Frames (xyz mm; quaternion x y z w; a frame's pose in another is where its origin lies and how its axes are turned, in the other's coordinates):
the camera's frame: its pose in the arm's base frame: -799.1 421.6 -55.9 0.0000 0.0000 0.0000 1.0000
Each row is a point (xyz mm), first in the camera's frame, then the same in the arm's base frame.
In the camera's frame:
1: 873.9 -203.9 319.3
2: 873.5 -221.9 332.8
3: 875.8 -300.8 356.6
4: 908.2 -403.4 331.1
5: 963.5 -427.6 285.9
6: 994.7 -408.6 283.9
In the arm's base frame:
1: 74.8 217.7 263.4
2: 74.4 199.7 276.9
3: 76.7 120.8 300.7
4: 109.1 18.2 275.2
5: 164.4 -6.0 230.0
6: 195.6 13.0 228.0

